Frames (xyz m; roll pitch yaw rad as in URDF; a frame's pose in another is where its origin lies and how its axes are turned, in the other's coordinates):
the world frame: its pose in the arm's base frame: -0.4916 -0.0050 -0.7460 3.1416 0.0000 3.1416
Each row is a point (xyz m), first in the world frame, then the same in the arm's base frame.
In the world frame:
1: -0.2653 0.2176 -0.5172
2: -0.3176 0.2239 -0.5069
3: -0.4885 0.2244 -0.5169
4: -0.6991 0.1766 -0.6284
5: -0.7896 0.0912 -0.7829
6: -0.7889 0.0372 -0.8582
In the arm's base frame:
1: -0.2263 0.2126 -0.2288
2: -0.1740 0.2189 -0.2391
3: -0.0031 0.2194 -0.2291
4: 0.2075 0.1716 -0.1176
5: 0.2980 0.0862 0.0369
6: 0.2973 0.0322 0.1122

